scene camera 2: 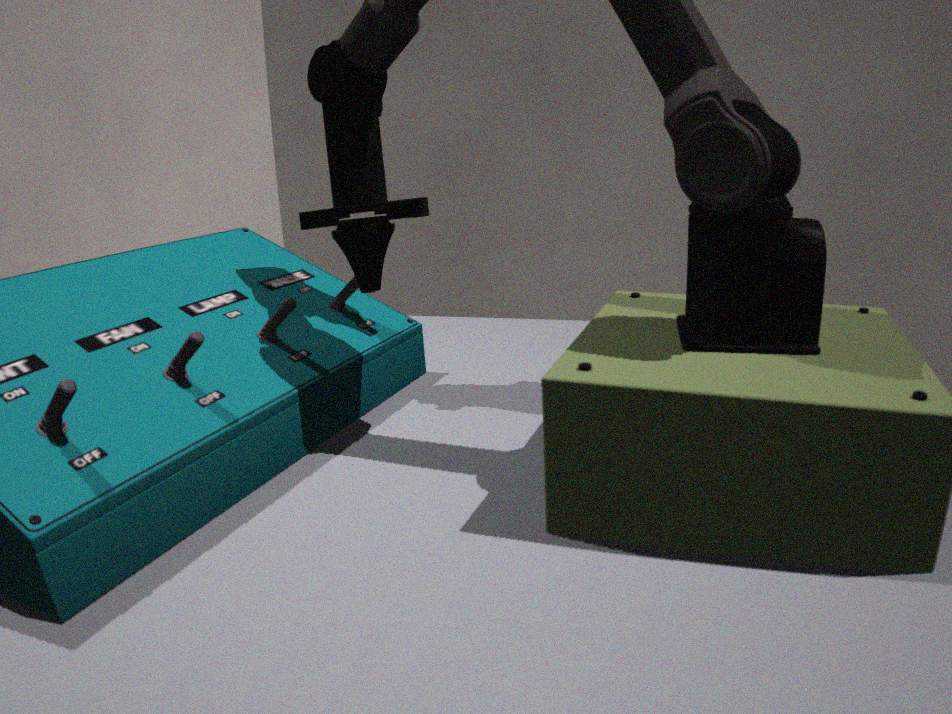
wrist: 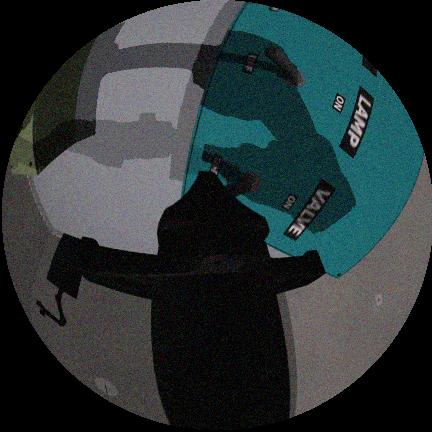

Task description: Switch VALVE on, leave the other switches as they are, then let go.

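Observation:
The VALVE switch lever [scene camera 2: 345, 295] [wrist: 247, 184] is dark and stands at the far end of the teal panel [scene camera 2: 184, 268] [wrist: 395, 150]. In the scene view it leans toward its OFF label [scene camera 2: 369, 324], like the other levers. The VALVE label [scene camera 2: 287, 278] [wrist: 310, 210] lies in the arm's shadow. My gripper [scene camera 2: 370, 288] [wrist: 204, 180] is black and points down with its fingers together and empty. Its tips are right beside the VALVE lever, on the OFF side, and partly hide it. Whether they touch it I cannot tell.
The LAMP lever [scene camera 2: 276, 321] [wrist: 286, 66] stands next to VALVE, then the FAN lever [scene camera 2: 184, 359] and another lever [scene camera 2: 56, 411] nearer the scene camera. These also lean toward OFF. The arm's base stands on an olive block [scene camera 2: 738, 476] to the right of the panel.

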